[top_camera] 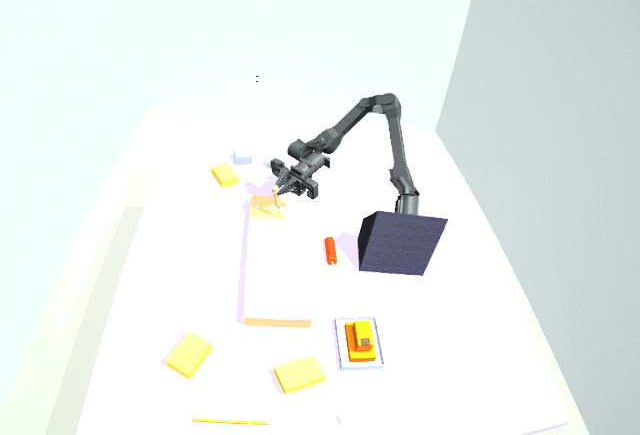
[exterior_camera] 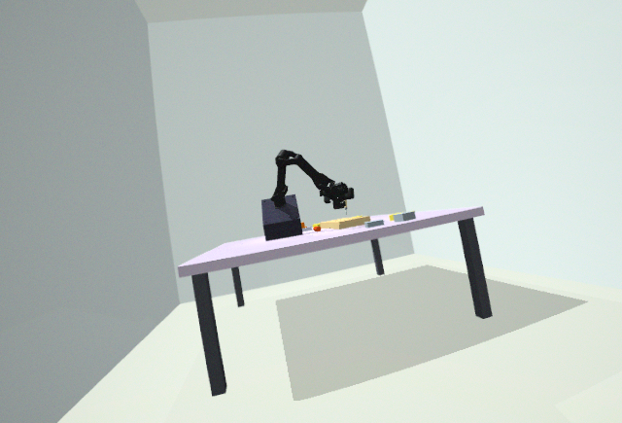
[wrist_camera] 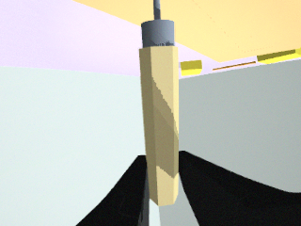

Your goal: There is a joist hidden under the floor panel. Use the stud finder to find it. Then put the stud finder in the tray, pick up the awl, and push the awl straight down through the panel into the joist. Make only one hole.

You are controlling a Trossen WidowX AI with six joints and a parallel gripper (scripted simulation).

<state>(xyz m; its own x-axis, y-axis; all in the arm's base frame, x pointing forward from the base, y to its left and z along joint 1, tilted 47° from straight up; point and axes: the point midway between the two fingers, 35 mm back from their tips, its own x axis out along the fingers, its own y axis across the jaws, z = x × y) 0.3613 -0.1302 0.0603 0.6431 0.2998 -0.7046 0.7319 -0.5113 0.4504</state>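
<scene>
Right now the awl is 10 mm behind my gripper tip, 10 mm to the right of it and 50 mm below it. Round my gripper tip: pale tray 250 mm behind, 420 mm to the left, 150 mm below; orange-handled tool 190 mm behind, 140 mm to the left, 150 mm below; orange stud finder 250 mm behind, 440 mm to the left, 120 mm below.
</scene>
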